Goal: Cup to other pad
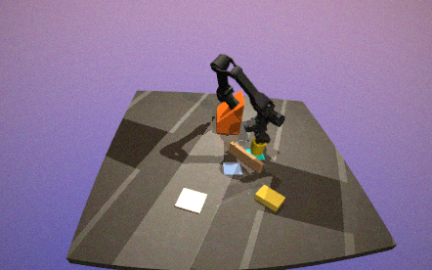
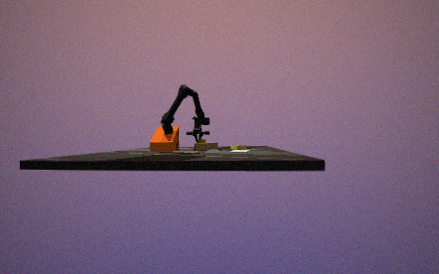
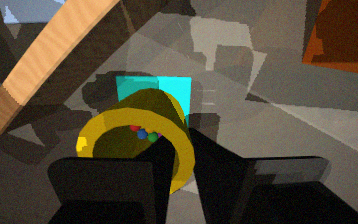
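Right now the cyan pad is 3 cm ahead of my gripper tip and 6 cm below it. The rest, counted from my gripper tip: blue pad 13 cm ahead, 15 cm to the right, 6 cm below; then wooden plank 8 cm ahead, 7 cm to the right, 3 cm below; then yellow cup 2 cm ahead.
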